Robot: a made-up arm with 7 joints.
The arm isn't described. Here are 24 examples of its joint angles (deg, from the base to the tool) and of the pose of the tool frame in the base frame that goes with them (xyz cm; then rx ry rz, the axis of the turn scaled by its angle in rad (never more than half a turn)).
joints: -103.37 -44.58 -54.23 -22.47 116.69 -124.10 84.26
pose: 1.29 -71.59 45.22 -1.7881 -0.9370 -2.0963
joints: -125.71 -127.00 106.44 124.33 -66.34 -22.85 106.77
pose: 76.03 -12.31 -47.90 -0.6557 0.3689 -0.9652
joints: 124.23 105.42 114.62 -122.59 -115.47 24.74 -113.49
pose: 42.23 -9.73 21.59 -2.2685 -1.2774 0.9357
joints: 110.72 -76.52 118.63 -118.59 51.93 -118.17 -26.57
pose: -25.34 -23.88 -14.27 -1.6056 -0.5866 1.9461
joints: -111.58 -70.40 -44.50 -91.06 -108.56 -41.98 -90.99
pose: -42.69 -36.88 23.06 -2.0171 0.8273 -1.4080
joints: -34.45 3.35 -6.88 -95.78 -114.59 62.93 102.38
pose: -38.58 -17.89 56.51 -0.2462 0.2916 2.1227
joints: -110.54 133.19 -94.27 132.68 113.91 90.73 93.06
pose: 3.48 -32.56 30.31 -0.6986 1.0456 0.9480
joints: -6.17 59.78 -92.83 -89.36 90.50 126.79 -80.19
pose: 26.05 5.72 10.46 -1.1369 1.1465 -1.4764
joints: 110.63 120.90 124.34 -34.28 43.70 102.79 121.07
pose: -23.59 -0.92 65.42 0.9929 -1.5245 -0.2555
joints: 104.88 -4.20 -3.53 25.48 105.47 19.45 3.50
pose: 45.54 45.99 83.62 1.5953 1.0840 0.5455
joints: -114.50 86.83 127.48 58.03 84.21 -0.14 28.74
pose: 1.82 47.00 90.81 0.4496 -0.9972 0.4310
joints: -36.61 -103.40 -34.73 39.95 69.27 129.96 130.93
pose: 1.08 -2.27 12.64 -0.4486 2.6782 1.0818
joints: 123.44 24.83 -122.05 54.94 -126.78 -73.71 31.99
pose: 60.07 43.62 61.52 2.0411 1.6140 1.0909
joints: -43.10 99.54 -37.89 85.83 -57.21 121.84 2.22
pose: 19.88 -5.56 68.28 -2.5700 1.2325 0.8561
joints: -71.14 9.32 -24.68 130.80 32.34 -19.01 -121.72
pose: -46.75 13.00 46.17 -0.2240 -2.2950 1.7761
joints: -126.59 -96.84 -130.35 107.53 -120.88 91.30 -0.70
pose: -25.15 1.86 -30.01 -0.0295 0.2045 0.5914
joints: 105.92 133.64 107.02 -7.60 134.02 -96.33 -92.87
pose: -9.01 -19.01 28.86 0.9080 0.0433 -0.4614
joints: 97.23 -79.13 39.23 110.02 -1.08 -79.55 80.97
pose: 30.64 -15.58 -78.07 -0.8400 -1.8509 2.1887
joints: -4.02 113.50 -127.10 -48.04 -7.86 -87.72 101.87
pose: -18.05 -37.11 13.36 -0.2869 -0.3073 2.5598
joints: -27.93 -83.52 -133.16 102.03 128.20 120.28 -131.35
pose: -9.53 -13.27 -39.83 1.7348 -1.7952 1.6911
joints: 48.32 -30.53 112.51 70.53 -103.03 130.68 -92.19
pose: 22.97 -66.61 17.39 -1.6760 -1.0770 -2.2671
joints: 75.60 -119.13 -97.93 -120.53 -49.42 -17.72 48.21
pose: 58.68 20.13 -17.75 -1.4208 -0.3170 -0.8695
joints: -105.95 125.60 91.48 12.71 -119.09 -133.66 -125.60
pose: 44.18 34.69 25.15 0.3060 -1.4546 1.1871
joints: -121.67 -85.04 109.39 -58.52 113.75 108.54 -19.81
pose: 9.99 49.92 13.26 0.3603 2.3875 -0.0714
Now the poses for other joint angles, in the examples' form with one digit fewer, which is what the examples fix.
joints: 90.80 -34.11 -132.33 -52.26 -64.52 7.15 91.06
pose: -25.1 47.5 33.9 0.423 -2.819 -0.692
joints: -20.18 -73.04 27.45 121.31 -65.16 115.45 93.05
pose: -10.1 -17.1 23.4 0.952 -0.844 -0.951
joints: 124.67 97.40 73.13 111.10 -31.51 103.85 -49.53
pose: -17.2 -33.3 99.3 1.466 -1.776 -1.217
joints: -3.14 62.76 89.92 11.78 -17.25 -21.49 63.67
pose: -37.5 60.6 63.2 -0.010 -0.858 0.802
